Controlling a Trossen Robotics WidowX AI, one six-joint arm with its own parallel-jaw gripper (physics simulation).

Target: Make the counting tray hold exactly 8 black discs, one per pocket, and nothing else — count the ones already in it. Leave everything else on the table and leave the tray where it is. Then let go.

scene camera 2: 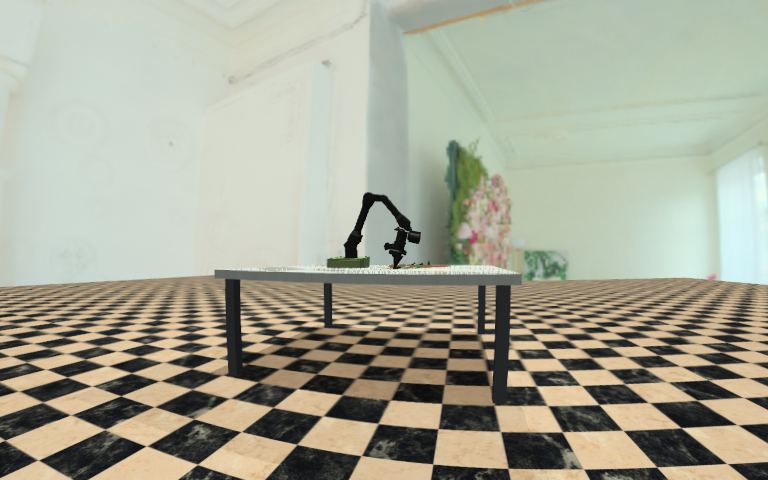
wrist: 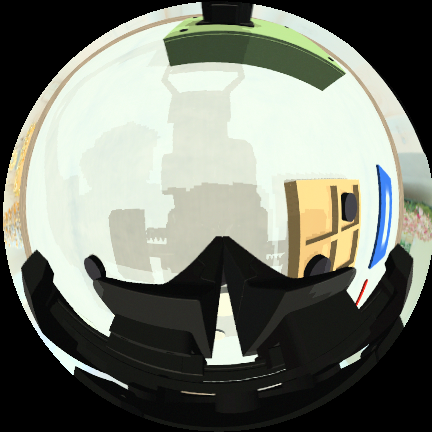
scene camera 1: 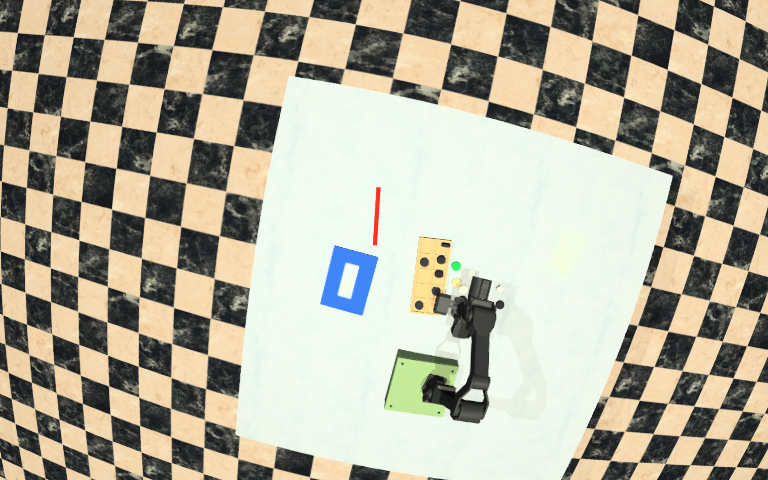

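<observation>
The tan counting tray [scene camera 1: 421, 288] [wrist: 293, 225] has black discs in several pockets, among them one disc [scene camera 1: 419, 305] [wrist: 349, 207] at the end nearest the arm's base. The pocket beside it is empty in the wrist view. A black piece [scene camera 1: 445, 245] in the far corner pocket looks narrow, perhaps tilted. A loose black disc [scene camera 1: 499, 304] [wrist: 95, 267] lies on the table, across the gripper from the tray. My gripper [scene camera 2: 396, 266] [wrist: 221, 241] is shut and empty, low over the table beside the tray. The arm hides its fingertips in the overhead view.
A green disc [scene camera 1: 455, 265], a yellow disc [scene camera 1: 456, 281] and pale discs, one cream [scene camera 1: 463, 289], lie beside the tray. A blue frame [scene camera 1: 330, 287] [wrist: 384, 215] and a red bar [scene camera 1: 376, 216] lie across the tray. The green base block [scene camera 1: 407, 390] [wrist: 250, 47] carries the arm.
</observation>
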